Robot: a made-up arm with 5 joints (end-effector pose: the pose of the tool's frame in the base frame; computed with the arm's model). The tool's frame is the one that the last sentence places. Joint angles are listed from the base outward.
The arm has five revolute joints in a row. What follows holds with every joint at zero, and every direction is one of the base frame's. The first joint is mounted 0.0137 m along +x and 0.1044 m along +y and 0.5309 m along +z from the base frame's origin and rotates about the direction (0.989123, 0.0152, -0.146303), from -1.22 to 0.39 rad. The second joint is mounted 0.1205 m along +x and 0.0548 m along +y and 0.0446 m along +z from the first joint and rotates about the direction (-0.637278, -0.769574, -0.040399), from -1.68 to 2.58 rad. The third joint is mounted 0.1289 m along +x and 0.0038 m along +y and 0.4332 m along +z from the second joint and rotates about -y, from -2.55 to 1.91 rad. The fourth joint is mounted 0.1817 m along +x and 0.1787 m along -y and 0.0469 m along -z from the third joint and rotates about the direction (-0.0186, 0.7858, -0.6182), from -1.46 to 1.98 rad. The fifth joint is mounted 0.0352 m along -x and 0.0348 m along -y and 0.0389 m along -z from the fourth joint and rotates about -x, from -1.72 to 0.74 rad. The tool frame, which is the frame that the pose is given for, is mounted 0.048 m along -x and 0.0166 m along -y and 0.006 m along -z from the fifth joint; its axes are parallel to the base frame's.
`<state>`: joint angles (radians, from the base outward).
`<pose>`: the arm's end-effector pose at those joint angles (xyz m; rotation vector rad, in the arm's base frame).
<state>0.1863 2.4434 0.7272 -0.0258 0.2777</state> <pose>-0.2659 0.5296 0.5459 -1.8222 -2.4894 -0.0043</pose>
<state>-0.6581 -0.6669 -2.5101 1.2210 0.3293</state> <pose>0.3590 0.1103 0.8548 0.5737 -2.0570 -0.0575</pose>
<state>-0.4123 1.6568 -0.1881 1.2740 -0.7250</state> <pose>-0.2005 0.5314 0.6325 -0.0493 -1.0462 -0.6699</pose>
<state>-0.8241 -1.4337 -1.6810 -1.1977 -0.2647</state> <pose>0.2430 -0.0949 0.6585 1.1994 1.5435 -0.2892</pose>
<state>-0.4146 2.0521 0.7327 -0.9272 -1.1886</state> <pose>-0.3200 0.6123 0.5360 -1.7829 -0.5443 2.2134</pose>
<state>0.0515 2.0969 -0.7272 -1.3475 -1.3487</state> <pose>-0.1314 0.3224 0.7563 -0.5202 -0.4146 1.2520</pose>
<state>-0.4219 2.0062 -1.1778 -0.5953 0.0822</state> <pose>-0.2117 0.2858 0.5866 -1.5803 -0.8399 0.0300</pose>
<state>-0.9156 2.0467 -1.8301 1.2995 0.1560</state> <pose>-0.2117 0.2914 0.3518 -0.7429 -0.0742 -2.0694</pose>
